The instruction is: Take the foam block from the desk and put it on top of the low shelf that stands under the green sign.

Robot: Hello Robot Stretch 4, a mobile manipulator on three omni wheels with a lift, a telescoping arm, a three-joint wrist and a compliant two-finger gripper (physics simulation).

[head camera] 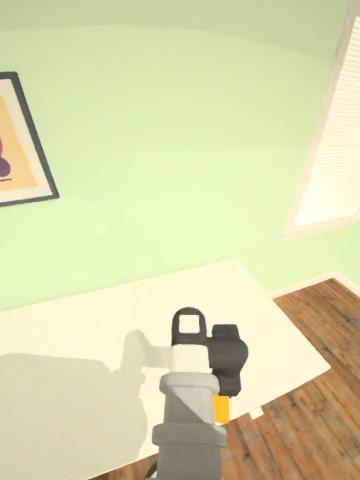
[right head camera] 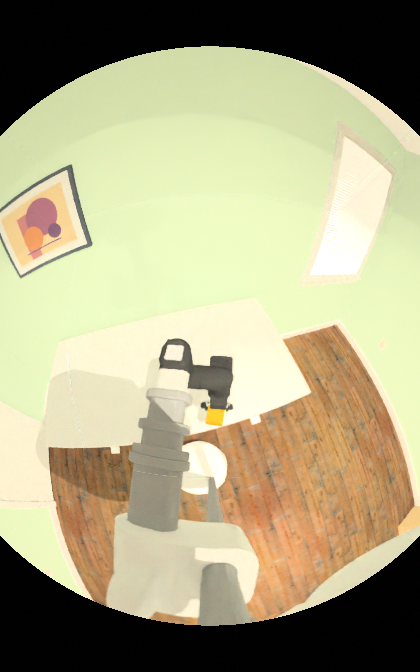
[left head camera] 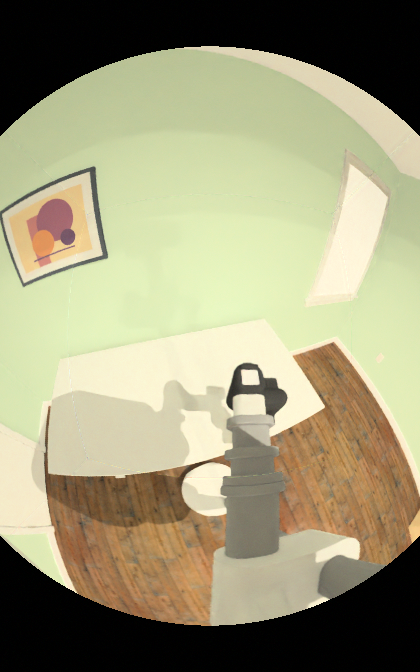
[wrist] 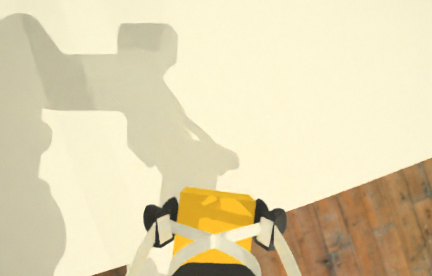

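Note:
The foam block is a yellow-orange block. My gripper is shut on it, with a dark fingertip against each side in the wrist view. The block is held above the desk, near its front edge, and the shadow of the gripper falls on the white desk top. In the left head view the arm hides the block and fingertips. The low shelf and the green sign do not show in these views.
A round white stool seat stands in front of the desk, by the arm. A framed picture hangs on the green wall at left. A window is at right. Wooden floor lies in front and right.

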